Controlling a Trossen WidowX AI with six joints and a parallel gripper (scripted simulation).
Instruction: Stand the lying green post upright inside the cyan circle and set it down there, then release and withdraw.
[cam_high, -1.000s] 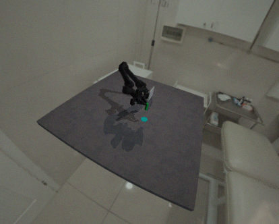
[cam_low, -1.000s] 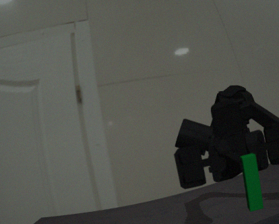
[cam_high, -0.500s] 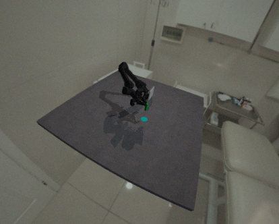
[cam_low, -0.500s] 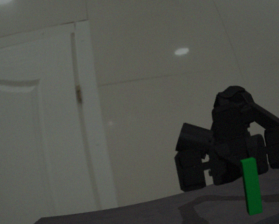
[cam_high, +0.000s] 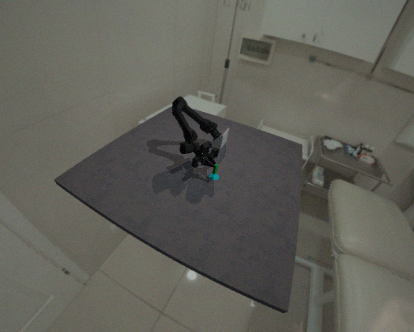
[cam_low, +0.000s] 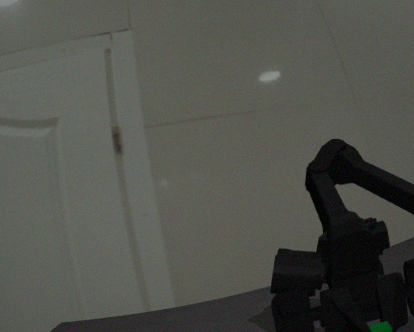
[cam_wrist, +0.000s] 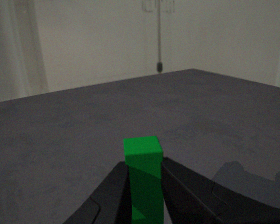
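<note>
My gripper tip is 2 cm above the green post. Round my gripper tip: cyan circle (8 cm below).
</note>
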